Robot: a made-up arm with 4 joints. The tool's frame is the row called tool. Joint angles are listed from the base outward. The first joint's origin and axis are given. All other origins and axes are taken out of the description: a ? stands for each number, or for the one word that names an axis. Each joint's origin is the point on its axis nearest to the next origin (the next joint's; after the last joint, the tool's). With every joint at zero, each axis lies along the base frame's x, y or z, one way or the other. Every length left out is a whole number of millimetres.
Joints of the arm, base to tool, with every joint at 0 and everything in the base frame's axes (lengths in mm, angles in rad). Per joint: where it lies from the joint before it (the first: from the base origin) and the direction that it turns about. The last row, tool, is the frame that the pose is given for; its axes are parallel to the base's.
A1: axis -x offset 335 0 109
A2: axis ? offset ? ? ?
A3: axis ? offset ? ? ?
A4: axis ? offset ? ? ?
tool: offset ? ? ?
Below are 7 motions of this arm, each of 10 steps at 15 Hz.
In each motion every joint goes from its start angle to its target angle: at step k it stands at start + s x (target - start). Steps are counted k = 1, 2, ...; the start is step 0. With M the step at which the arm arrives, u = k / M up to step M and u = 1 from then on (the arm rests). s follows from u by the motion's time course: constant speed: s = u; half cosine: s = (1 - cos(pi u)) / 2; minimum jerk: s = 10 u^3 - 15 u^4 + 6 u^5.
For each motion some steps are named. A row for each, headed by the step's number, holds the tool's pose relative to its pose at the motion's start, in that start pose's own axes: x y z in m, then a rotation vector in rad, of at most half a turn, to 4 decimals.
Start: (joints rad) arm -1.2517 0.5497 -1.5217 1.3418
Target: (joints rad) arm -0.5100 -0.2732 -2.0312 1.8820
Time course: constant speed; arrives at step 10
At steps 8, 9, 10:
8: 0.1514 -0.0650 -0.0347 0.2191 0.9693 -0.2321
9: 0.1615 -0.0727 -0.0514 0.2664 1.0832 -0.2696
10: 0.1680 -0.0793 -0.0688 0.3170 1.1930 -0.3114

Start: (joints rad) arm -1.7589 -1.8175 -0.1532 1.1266
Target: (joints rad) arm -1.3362 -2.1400 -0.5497 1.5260
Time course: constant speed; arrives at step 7
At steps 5, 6, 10:
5: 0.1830 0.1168 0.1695 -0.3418 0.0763 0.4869
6: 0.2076 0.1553 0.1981 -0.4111 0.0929 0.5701
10: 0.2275 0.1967 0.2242 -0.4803 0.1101 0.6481

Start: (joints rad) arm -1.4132 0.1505 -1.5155 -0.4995
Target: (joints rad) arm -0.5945 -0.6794 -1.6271 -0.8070
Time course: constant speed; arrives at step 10
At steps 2, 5, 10:
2: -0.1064 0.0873 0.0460 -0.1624 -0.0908 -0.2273
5: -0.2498 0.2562 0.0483 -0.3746 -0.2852 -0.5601
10: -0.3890 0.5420 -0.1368 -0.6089 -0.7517 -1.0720

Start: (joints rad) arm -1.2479 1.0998 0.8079 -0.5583
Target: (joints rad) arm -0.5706 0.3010 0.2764 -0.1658
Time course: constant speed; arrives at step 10
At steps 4, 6, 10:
4: 0.0941 0.0280 0.0560 -0.1505 -0.5143 0.1905
6: 0.1096 0.0488 0.1078 -0.2800 -0.7651 0.2604
10: 0.0676 0.1113 0.2063 -0.6372 -1.2315 0.3406

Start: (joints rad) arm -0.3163 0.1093 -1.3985 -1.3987
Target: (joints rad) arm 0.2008 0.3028 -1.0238 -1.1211
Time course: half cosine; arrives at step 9
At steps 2, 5, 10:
2: 0.0045 0.0019 -0.0015 -0.0143 -0.0138 0.0533
5: 0.0235 0.0218 -0.0041 -0.0970 -0.0575 0.2566
10: 0.0388 0.0539 -0.0047 -0.1984 -0.0776 0.4149

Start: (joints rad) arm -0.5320 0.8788 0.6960 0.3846
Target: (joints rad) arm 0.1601 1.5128 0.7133 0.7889
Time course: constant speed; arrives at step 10
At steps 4, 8, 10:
4: -0.0651 -0.0066 0.0386 -0.1075 0.1007 -0.1801
8: -0.1347 0.0069 0.0620 -0.1635 0.1564 -0.3837
10: -0.1692 0.0205 0.0667 -0.1752 0.1626 -0.4900

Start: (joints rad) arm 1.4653 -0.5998 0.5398 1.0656
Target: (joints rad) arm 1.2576 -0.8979 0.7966 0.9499
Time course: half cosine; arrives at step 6
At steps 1, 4, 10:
1: -0.0016 -0.0017 -0.0005 -0.0046 -0.0353 -0.0041
4: -0.0082 -0.0222 -0.0117 -0.0439 -0.3900 -0.0349
10: -0.0054 -0.0316 -0.0166 -0.0558 -0.5166 -0.0400

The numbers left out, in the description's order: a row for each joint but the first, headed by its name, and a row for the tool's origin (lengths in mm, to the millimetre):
A2: axis +y, xyz 0 260 22
A3: axis +x, xyz 29 0 -89
A4: axis +z, xyz 0 -79 114
tool: xyz -79 -388 0

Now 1 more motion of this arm.
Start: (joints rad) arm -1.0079 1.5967 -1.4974 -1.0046
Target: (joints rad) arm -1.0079 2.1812 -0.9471 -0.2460
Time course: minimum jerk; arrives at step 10
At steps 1, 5, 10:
1: 0.0048 -0.0011 -0.0009 0.0022 0.0042 0.0115
5: 0.2668 0.0312 -0.0940 0.1449 0.2446 0.6634
10: 0.4150 0.2164 -0.2432 0.3344 0.5060 1.2926

